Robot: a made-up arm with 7 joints. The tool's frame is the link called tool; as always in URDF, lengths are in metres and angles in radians. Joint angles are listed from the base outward. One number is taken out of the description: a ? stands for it. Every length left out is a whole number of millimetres.
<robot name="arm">
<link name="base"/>
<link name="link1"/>
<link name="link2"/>
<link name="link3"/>
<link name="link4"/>
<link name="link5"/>
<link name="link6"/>
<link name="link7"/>
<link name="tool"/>
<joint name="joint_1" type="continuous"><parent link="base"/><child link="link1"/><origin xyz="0.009 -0.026 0.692" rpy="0.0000 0.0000 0.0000"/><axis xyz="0 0 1"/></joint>
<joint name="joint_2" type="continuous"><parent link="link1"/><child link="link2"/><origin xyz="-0.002 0.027 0.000" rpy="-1.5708 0.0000 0.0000"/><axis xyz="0 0 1"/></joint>
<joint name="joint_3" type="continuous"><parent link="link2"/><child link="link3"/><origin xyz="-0.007 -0.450 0.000" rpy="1.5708 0.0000 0.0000"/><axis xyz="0 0 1"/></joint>
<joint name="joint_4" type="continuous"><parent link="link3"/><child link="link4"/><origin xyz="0.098 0.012 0.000" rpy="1.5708 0.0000 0.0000"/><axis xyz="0 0 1"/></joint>
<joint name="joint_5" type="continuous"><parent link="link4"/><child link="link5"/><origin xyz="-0.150 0.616 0.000" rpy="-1.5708 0.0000 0.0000"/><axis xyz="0 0 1"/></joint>
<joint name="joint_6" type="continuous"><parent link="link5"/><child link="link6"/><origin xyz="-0.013 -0.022 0.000" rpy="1.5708 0.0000 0.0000"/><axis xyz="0 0 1"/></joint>
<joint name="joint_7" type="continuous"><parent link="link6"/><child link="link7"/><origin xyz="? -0.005 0.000" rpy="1.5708 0.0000 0.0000"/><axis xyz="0 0 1"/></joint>
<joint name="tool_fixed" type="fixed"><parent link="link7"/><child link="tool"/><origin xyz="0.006 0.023 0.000" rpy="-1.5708 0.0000 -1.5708"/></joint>
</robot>
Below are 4 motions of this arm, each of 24 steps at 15 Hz.
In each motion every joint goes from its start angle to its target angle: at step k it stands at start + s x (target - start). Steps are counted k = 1, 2, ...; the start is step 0. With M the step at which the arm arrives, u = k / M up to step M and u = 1 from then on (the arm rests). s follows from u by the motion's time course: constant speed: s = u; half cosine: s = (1 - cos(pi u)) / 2; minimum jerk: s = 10 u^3 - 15 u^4 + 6 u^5.
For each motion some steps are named. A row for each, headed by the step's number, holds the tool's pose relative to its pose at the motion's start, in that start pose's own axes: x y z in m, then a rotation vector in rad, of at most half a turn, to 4 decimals.
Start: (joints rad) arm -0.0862 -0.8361 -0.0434 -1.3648 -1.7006 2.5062 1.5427
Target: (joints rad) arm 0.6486 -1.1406 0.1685 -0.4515 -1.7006 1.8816 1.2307
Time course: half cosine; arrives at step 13
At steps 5, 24:
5: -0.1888 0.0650 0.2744 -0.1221 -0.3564 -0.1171
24: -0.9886 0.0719 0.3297 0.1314 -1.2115 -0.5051

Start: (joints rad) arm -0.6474 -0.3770 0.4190 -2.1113 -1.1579 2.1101 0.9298
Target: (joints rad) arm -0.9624 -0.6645 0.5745 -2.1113 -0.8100 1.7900 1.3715
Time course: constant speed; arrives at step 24
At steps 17, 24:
17: -0.1042 0.0212 0.0122 0.1774 -0.5501 -0.2541
24: -0.1306 0.0352 0.0093 0.2290 -0.7619 -0.3705

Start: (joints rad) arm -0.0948 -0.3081 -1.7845 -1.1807 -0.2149 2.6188 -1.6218
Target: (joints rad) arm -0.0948 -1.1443 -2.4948 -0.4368 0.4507 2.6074 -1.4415
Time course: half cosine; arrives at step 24
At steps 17, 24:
17: 0.4322 0.1785 -0.8209 0.3821 -1.0774 -0.2890
24: 0.5781 0.2340 -0.9051 0.4863 -1.2337 -0.3595

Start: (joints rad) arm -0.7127 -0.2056 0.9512 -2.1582 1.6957 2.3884 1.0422
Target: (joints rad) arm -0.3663 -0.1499 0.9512 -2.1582 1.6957 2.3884 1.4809
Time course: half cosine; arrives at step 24
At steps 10, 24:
10: -0.0628 -0.0577 -0.0323 0.0213 -0.1352 -0.1254
24: -0.1856 -0.1367 -0.0839 0.0043 -0.3612 -0.3449

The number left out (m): 0.123
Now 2 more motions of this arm.
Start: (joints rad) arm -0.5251 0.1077 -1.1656 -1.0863 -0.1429 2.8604 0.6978
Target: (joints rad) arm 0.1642 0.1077 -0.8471 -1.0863 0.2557 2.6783 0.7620
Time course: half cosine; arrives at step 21
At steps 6, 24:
6: 0.0845 0.0162 -0.0444 0.1366 -0.1134 0.1553
24: 0.4064 0.2679 -0.1903 0.8825 -0.4662 0.7674

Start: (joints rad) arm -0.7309 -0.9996 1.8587 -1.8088 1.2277 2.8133 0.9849
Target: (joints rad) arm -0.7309 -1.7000 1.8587 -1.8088 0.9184 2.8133 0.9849
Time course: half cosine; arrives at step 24
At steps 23, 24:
23: -0.2238 -0.2123 -0.1051 -0.4825 0.8230 -0.2661
24: -0.2250 -0.2133 -0.1051 -0.4846 0.8265 -0.2674

